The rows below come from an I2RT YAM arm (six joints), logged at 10 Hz.
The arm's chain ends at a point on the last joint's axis. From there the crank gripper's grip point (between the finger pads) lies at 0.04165 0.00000 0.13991 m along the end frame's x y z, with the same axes.
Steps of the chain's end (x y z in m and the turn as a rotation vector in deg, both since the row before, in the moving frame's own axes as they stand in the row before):
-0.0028, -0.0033, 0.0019, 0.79, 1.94, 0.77
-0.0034, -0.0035, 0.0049, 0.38, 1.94, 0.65
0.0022, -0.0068, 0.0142, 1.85, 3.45, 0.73
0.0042, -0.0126, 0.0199, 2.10, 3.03, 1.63
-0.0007, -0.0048, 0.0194, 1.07, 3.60, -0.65
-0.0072, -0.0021, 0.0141, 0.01, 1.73, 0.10
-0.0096, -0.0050, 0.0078, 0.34, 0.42, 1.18
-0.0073, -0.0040, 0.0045, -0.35, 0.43, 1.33
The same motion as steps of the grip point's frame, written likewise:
0.0019, -0.0046, 0.0004, 0.79, 1.94, 0.77
0.0013, -0.0039, 0.0034, 0.38, 1.94, 0.65
0.0106, -0.0107, 0.0114, 1.85, 3.45, 0.73
0.0116, -0.0164, 0.0174, 2.10, 3.03, 1.63
0.0080, -0.0079, 0.0165, 1.07, 3.60, -0.65
-0.0030, -0.0020, 0.0128, 0.01, 1.73, 0.10
-0.0086, -0.0050, 0.0075, 0.34, 0.42, 1.18
-0.0063, -0.0022, 0.0042, -0.35, 0.43, 1.33

